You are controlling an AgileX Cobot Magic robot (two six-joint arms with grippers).
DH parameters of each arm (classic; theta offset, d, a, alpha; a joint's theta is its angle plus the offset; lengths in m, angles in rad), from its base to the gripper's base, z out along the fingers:
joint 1: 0 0.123 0 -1.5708
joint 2: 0.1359 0 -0.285 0
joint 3: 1.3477 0 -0.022 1.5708
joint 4: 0 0.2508 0 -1.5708
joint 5: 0 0 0.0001 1.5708
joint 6: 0 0.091 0 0
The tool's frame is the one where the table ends.
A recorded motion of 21 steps. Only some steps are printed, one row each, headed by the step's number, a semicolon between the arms.
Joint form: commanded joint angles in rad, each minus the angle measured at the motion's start. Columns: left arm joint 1, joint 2, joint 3, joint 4, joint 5, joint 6; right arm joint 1, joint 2, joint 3, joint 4, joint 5, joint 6.
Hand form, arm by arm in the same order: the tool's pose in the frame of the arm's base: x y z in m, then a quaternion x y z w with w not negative. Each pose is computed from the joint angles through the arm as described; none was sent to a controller.
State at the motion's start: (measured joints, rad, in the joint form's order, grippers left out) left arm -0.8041 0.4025 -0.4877 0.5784 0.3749 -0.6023; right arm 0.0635 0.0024 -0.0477 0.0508 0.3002 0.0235
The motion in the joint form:
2: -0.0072 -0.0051 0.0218 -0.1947 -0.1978 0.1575; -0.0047 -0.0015 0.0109 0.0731 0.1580 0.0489
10: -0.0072 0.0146 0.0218 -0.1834 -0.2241 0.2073; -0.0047 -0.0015 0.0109 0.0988 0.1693 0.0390
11: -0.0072 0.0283 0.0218 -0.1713 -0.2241 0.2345; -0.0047 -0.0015 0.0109 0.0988 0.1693 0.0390
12: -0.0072 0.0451 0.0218 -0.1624 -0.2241 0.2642; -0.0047 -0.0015 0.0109 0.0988 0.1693 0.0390
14: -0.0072 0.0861 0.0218 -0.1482 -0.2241 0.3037; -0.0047 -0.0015 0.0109 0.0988 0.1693 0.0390
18: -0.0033 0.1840 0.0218 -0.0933 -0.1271 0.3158; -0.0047 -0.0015 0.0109 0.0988 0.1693 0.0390
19: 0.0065 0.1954 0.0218 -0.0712 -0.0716 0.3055; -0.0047 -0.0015 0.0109 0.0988 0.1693 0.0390
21: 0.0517 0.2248 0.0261 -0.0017 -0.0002 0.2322; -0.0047 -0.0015 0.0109 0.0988 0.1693 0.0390
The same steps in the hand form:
2: 0.0662 -0.0609 0.3276 0.23662 0.66962 -0.27780 0.64688; 0.0494 0.0079 0.1848 0.03493 0.81335 0.09227 0.57335
10: 0.0684 -0.0644 0.3281 0.25930 0.65912 -0.26096 0.65592; 0.0489 0.0090 0.1840 0.03662 0.81603 0.10058 0.56801
11: 0.0705 -0.0663 0.3269 0.27362 0.65825 -0.24562 0.65690; 0.0489 0.0090 0.1840 0.03662 0.81603 0.10058 0.56801
12: 0.0729 -0.0687 0.3253 0.28845 0.65808 -0.23025 0.65628; 0.0489 0.0090 0.1840 0.03662 0.81603 0.10058 0.56801
14: 0.0787 -0.0745 0.3211 0.31201 0.66251 -0.20663 0.64887; 0.0489 0.0090 0.1840 0.03662 0.81603 0.10058 0.56801
18: 0.0940 -0.0831 0.3023 0.34539 0.71086 -0.14370 0.59560; 0.0489 0.0090 0.1840 0.03662 0.81603 0.10058 0.56801
19: 0.0972 -0.0806 0.2969 0.34471 0.73004 -0.11932 0.57791; 0.0489 0.0090 0.1840 0.03662 0.81603 0.10058 0.56801
21: 0.1059 -0.0742 0.2877 0.32057 0.76594 -0.07704 0.55195; 0.0489 0.0090 0.1840 0.03662 0.81603 0.10058 0.56801

